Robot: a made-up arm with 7 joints.
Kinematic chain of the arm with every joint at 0, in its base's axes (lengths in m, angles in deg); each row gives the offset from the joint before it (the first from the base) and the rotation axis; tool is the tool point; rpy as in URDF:
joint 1: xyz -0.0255 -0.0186 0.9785 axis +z
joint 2: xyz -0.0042 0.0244 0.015 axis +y
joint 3: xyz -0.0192 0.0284 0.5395 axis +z
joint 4: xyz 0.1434 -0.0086 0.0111 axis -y
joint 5: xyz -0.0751 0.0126 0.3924 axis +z
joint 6: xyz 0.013 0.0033 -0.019 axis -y
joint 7: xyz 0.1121 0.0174 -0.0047 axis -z
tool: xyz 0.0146 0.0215 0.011 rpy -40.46 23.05 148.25
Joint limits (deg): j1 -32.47..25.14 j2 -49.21..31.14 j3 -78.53..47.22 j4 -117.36..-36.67 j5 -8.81..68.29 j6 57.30..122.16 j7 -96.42..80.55
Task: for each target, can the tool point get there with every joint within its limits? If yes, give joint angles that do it. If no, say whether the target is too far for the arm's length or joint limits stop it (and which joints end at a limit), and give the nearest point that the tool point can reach.
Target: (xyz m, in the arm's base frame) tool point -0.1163 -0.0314 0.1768
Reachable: no: joint limits stop it (at a limit: joint 1, joint 2, joint 4, joint 5, joint 6) | nearest point 0.4362 -0.4410 0.9871 | short by 1.063 m
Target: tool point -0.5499 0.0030 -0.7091
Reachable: no: too far | nearest point 0.3159 -0.5310 1.0192 | short by 2.005 m
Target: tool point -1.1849 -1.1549 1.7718
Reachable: no: too far | nearest point -0.6133 -0.5947 1.6552 | short by 0.809 m
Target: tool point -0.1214 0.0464 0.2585
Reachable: no: joint limits stop it (at a limit: joint 1, joint 2, joint 4, joint 5, joint 6) | nearest point 0.4917 0.3663 0.9778 | short by 0.998 m
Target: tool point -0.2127 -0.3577 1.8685
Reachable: yes | joints -7.89 -31.54 -54.11 -65.04 5.35 88.57 -49.16
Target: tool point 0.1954 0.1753 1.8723
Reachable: yes | joints 11.88 -23.87 4.79 -86.54 14.50 109.85 -19.20
